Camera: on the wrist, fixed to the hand. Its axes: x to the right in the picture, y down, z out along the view.
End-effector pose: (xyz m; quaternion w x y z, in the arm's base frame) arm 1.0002 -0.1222 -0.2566 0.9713 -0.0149 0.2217 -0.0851
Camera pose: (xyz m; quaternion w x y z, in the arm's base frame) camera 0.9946 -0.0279 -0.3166 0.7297 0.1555 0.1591 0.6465
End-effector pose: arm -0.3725 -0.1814 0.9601 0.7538 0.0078 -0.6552 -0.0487
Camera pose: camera -0.3092 -0.0892 0.9637 0.5506 -0.4673 -0.4586 0.5178
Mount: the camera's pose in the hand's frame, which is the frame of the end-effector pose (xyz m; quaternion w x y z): 0.0045 0.0960 -0.0573 0.6867 0.0050 -0.0037 0.7269
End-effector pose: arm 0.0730 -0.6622 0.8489 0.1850 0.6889 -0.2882 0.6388
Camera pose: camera -0.0321 -0.7007 0.8491 0.3418 -0.2669 0.6962 -0.5721
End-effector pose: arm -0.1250 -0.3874 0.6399 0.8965 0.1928 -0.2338 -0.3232
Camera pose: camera -0.0438 -0.3105 0.6421 0.8487 -0.0343 -0.3056 0.4302
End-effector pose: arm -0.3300 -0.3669 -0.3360 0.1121 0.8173 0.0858 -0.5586
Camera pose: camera -0.2517 -0.4430 -0.3117 0.4793 0.6221 -0.5384 -0.3056
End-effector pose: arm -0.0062 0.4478 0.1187 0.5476 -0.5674 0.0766 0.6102
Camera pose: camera -0.0427 0.3722 0.0448 0.0644 0.3290 -0.4661 -0.8188
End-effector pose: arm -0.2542 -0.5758 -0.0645 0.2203 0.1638 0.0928 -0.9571
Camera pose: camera -0.1990 -0.6483 -0.1295 0.8465 0.1775 -0.0609 -0.4982
